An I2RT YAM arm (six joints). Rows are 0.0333 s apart.
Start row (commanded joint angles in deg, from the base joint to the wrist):
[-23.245, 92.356, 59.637, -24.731, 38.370, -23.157]
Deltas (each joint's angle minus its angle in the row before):
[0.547, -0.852, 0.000, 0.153, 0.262, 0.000]
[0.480, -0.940, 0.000, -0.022, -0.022, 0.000]
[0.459, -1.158, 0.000, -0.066, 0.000, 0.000]
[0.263, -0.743, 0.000, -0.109, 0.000, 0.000]
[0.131, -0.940, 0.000, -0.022, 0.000, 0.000]
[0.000, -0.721, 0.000, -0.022, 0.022, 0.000]
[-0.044, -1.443, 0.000, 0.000, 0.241, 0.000]
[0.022, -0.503, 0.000, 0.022, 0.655, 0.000]
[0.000, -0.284, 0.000, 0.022, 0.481, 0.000]
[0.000, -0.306, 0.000, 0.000, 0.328, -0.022]
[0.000, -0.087, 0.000, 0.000, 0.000, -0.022]
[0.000, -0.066, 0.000, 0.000, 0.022, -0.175]
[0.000, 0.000, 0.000, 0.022, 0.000, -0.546]
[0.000, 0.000, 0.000, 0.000, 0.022, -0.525]
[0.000, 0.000, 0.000, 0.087, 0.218, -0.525]
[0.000, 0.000, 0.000, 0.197, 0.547, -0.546]
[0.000, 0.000, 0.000, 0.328, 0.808, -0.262]
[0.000, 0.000, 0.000, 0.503, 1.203, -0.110]
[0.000, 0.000, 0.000, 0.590, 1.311, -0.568]
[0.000, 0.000, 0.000, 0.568, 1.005, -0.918]
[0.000, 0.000, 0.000, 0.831, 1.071, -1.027]
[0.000, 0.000, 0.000, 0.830, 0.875, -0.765]
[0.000, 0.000, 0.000, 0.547, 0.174, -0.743]
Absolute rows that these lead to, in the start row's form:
[-22.698, 91.504, 59.637, -24.578, 38.632, -23.157]
[-22.218, 90.564, 59.637, -24.600, 38.610, -23.157]
[-21.759, 89.406, 59.637, -24.666, 38.610, -23.157]
[-21.496, 88.663, 59.637, -24.775, 38.610, -23.157]
[-21.365, 87.723, 59.637, -24.797, 38.610, -23.157]
[-21.365, 87.002, 59.637, -24.819, 38.632, -23.157]
[-21.409, 85.559, 59.637, -24.819, 38.873, -23.157]
[-21.387, 85.056, 59.637, -24.797, 39.528, -23.157]
[-21.387, 84.772, 59.637, -24.775, 40.009, -23.157]
[-21.387, 84.466, 59.637, -24.775, 40.337, -23.179]
[-21.387, 84.379, 59.637, -24.775, 40.337, -23.201]
[-21.387, 84.313, 59.637, -24.775, 40.359, -23.376]
[-21.387, 84.313, 59.637, -24.753, 40.359, -23.922]
[-21.387, 84.313, 59.637, -24.753, 40.381, -24.447]
[-21.387, 84.313, 59.637, -24.666, 40.599, -24.972]
[-21.387, 84.313, 59.637, -24.469, 41.146, -25.518]
[-21.387, 84.313, 59.637, -24.141, 41.954, -25.780]
[-21.387, 84.313, 59.637, -23.638, 43.157, -25.890]
[-21.387, 84.313, 59.637, -23.048, 44.468, -26.458]
[-21.387, 84.313, 59.637, -22.480, 45.473, -27.376]
[-21.387, 84.313, 59.637, -21.649, 46.544, -28.403]
[-21.387, 84.313, 59.637, -20.819, 47.419, -29.168]
[-21.387, 84.313, 59.637, -20.272, 47.593, -29.911]

